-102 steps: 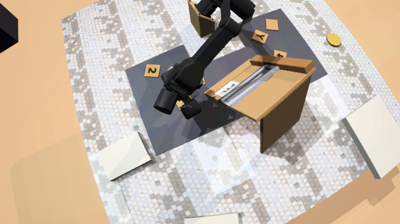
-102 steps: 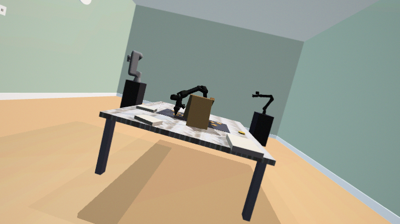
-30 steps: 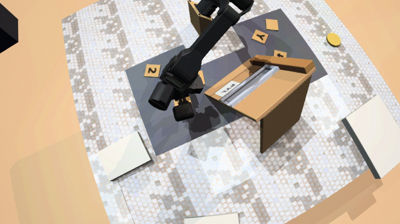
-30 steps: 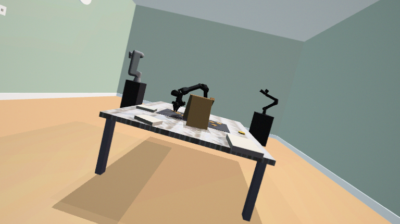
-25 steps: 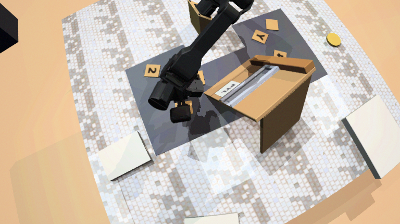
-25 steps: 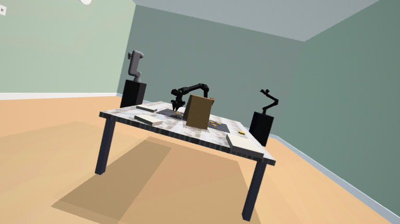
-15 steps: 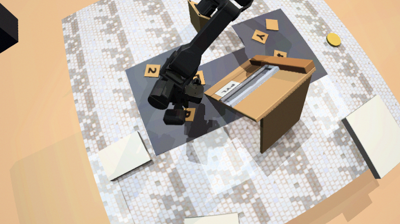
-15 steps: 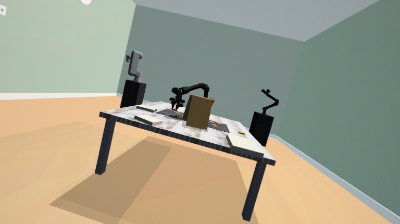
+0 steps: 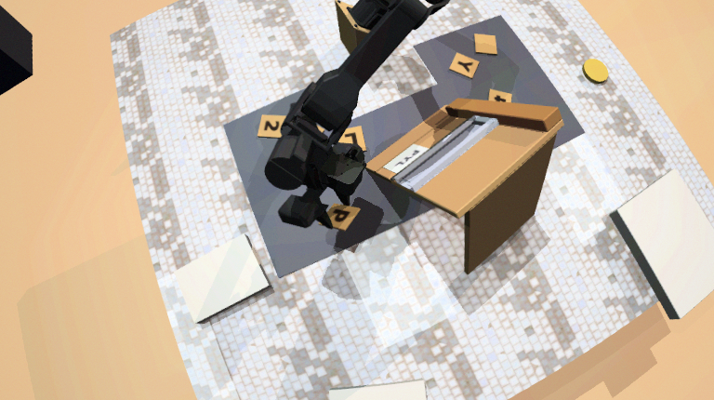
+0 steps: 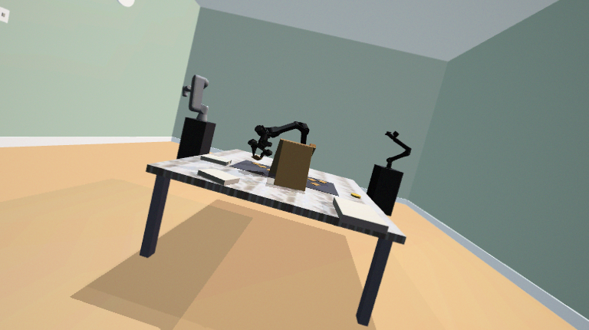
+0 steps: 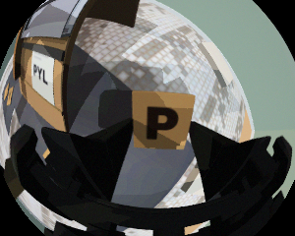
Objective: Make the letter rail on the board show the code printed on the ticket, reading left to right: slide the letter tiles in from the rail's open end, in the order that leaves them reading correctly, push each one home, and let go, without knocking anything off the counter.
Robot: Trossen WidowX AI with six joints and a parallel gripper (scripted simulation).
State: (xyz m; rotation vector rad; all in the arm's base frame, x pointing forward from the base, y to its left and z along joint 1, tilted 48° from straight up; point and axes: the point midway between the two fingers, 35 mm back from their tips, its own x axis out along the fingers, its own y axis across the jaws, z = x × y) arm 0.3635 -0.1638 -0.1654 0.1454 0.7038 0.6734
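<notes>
My gripper tip is now 17 cm to the right of the white ticket, 5 cm past it and 1 cm above it. The rest, counted from my gripper tip: L tile (17 cm behind, 10 cm to the left, 9 cm below); 2 tile (29 cm behind, 9 cm below, 5 cm to the right); P tile (right at my gripper tip).
</notes>
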